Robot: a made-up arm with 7 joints.
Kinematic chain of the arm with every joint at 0, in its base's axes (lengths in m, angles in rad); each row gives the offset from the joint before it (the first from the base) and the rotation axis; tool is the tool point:
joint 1: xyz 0 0 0 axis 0 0.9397 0.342
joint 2: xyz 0 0 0 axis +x
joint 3: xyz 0 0 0 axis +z
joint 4: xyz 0.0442 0 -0.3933 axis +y
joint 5: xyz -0.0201 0 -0.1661 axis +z
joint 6: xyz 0 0 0 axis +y
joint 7: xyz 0 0 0 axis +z
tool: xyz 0 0 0
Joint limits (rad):
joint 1: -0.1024..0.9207
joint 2: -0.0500..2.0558
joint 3: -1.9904..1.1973
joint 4: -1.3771..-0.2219
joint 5: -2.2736..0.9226
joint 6: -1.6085..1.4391
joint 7: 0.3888..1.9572
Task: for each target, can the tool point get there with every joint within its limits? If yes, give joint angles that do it. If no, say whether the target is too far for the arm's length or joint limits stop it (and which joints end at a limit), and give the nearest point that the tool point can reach.
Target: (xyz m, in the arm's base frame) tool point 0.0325 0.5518 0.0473
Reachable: yes | joints 0.6769 1.8250 -0.3408 -0.6094 -1.6011 -0.2260 1.7489
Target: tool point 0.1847 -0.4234 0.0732
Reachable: no: joint limits stop it (at a limit: joint 1, joint 2, joint 4) | nearest point 0.1238 -0.2083 -0.4250 | short by 0.546 m
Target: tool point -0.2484 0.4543 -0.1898
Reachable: yes | joints 0.7955 1.2844 -1.0630 -0.6775 -1.2572 1.1429 1.4961
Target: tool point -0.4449 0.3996 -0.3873
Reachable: no: too far | nearest point -0.3516 0.3158 -0.3061 | short by 0.149 m
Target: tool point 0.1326 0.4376 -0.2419
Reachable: yes | joints 0.0619 0.8715 0.5757 -1.1265 -0.4360 0.3335 1.2730
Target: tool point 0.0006 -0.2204 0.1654
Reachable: no: joint limits stop it (at a limit: joint 1, joint 2, joint 3, joint 4) | nearest point -0.3191 -0.2759 -0.2479 | short by 0.525 m
